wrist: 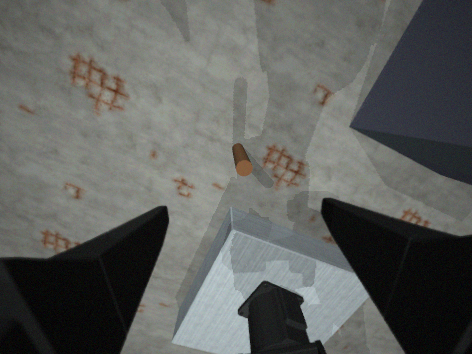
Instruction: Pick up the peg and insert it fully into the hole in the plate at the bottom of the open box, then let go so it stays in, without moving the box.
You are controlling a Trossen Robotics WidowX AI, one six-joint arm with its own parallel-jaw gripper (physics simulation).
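Pixels of known places: gripper, fingertip midpoint: (245, 209); arm's base at its link origin: (270, 304).
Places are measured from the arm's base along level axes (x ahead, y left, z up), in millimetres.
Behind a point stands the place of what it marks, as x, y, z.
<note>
A small orange-brown peg (242, 160) {152, 140, 26} stands upright on the mottled surface near the middle of the wrist view, seen from above with its round top toward the camera. My gripper (245, 209) {138, 135, 82} is open, its two black fingers wide apart with nothing between them; the peg appears a little beyond the fingertips, between their lines. The dark blue-grey box (420, 85) {283, 40, 9} shows in part at the upper right, with its outer walls in view. The inside of the box, the plate and its hole do not show.
A silver metal block (215, 290) {-12, 75, -1} lies at the lower middle, close to the peg, with the black arm base (277, 315) {25, 17, 36} on it. The surface (165, 110) {142, 228, -54} is grey with rust-coloured marks and shadows.
</note>
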